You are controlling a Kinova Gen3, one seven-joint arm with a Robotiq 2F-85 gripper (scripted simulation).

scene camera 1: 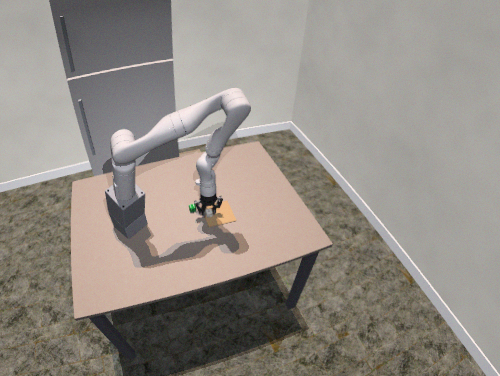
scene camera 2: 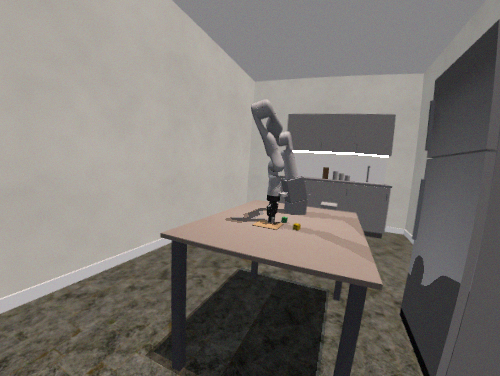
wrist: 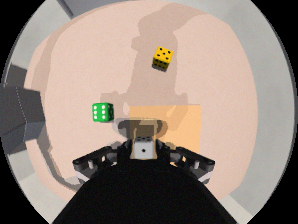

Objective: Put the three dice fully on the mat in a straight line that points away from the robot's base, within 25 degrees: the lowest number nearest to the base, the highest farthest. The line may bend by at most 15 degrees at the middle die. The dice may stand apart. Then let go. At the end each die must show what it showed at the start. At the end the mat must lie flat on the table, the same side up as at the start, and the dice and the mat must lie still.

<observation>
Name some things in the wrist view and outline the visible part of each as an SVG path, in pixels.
My gripper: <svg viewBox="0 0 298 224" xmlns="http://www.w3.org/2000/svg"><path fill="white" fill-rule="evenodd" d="M52 222L53 224L237 223L204 185L210 180L215 161L181 146L176 147L175 150L170 149L160 139L156 139L155 143L157 159L130 159L132 139L128 139L121 146L118 146L117 149L105 146L73 160L72 163L79 182L83 185Z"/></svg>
A mat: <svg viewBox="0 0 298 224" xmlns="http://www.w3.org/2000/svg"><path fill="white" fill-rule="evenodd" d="M201 105L130 106L132 159L146 160L134 157L134 140L136 136L152 137L154 142L153 159L157 158L155 152L156 139L160 139L170 149L175 150L177 146L181 146L198 154L201 130Z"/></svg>
</observation>
